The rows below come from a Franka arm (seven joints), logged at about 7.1 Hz.
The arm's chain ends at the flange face. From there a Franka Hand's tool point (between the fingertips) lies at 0.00 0.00 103.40 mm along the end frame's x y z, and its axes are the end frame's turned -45 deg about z.
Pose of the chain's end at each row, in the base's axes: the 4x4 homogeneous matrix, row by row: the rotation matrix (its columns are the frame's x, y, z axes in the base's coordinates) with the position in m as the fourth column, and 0 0 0 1 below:
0.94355, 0.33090, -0.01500, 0.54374; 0.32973, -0.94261, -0.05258, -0.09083; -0.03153, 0.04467, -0.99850, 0.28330; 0, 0, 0, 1
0.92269, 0.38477, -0.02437, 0.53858; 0.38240, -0.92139, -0.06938, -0.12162; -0.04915, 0.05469, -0.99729, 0.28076; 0, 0, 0, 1
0.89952, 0.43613, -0.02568, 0.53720; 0.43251, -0.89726, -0.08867, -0.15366; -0.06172, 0.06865, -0.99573, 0.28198; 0, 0, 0, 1
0.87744, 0.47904, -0.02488, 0.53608; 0.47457, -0.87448, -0.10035, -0.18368; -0.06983, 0.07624, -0.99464, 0.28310; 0, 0, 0, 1
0.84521, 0.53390, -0.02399, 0.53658; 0.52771, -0.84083, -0.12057, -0.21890; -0.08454, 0.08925, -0.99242, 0.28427; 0, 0, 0, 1
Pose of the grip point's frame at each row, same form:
0.43321, 0.90117, -0.01500, 0.54219; 0.89968, -0.43337, -0.05258, -0.09627; -0.05388, 0.00929, -0.99850, 0.18006; 0, 0, 0, 1
0.38037, 0.92451, -0.02437, 0.53606; 0.92192, -0.38112, -0.06938, -0.12879; -0.07343, 0.00392, -0.99729, 0.17764; 0, 0, 0, 1
0.32767, 0.94445, -0.02568, 0.53454; 0.94029, -0.32863, -0.08867, -0.16283; -0.09219, 0.00490, -0.99573, 0.17902; 0, 0, 0, 1
0.28171, 0.95918, -0.02488, 0.53351; 0.95392, -0.28278, -0.10035, -0.19406; -0.10329, 0.00453, -0.99464, 0.18025; 0, 0, 0, 1
0.22013, 0.97518, -0.02399, 0.53410; 0.96770, -0.22141, -0.12057, -0.23137; -0.12289, 0.00333, -0.99242, 0.18165; 0, 0, 0, 1

